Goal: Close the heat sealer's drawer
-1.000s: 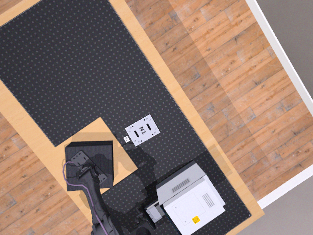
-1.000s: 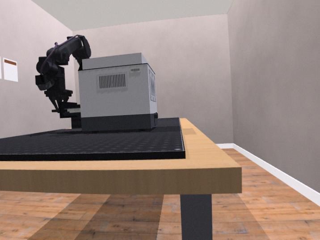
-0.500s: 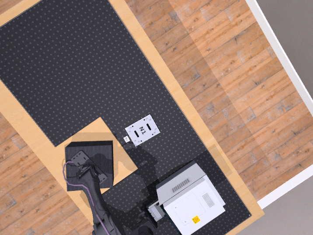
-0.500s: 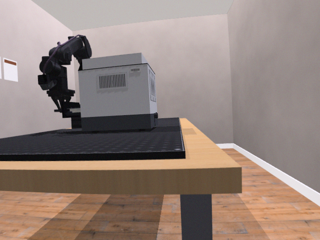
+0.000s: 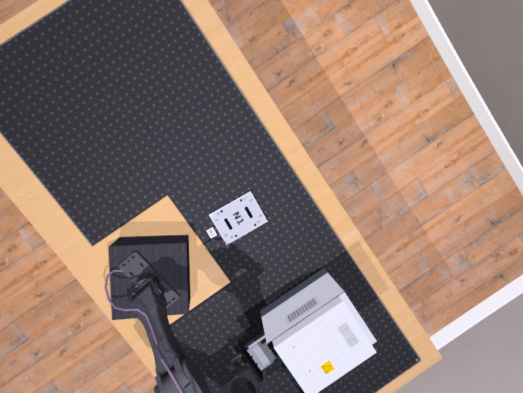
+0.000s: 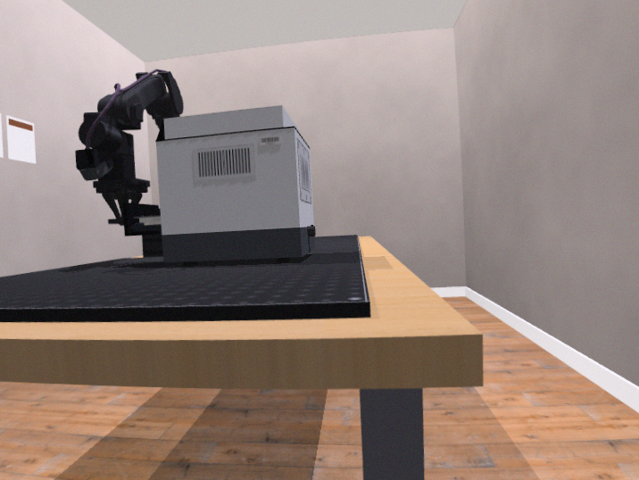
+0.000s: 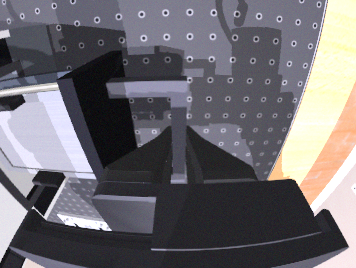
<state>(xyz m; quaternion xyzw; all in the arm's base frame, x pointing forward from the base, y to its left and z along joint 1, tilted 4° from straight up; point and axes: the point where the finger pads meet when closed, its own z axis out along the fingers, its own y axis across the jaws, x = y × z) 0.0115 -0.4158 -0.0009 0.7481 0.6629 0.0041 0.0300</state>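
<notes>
Right now the sealer drawer is 11 cm ahead of my hand, 1 cm to the right of it and 1 cm below it. Round my hand: tag: 39 cm to the left, 21 cm ahead, 10 cm below.
</notes>
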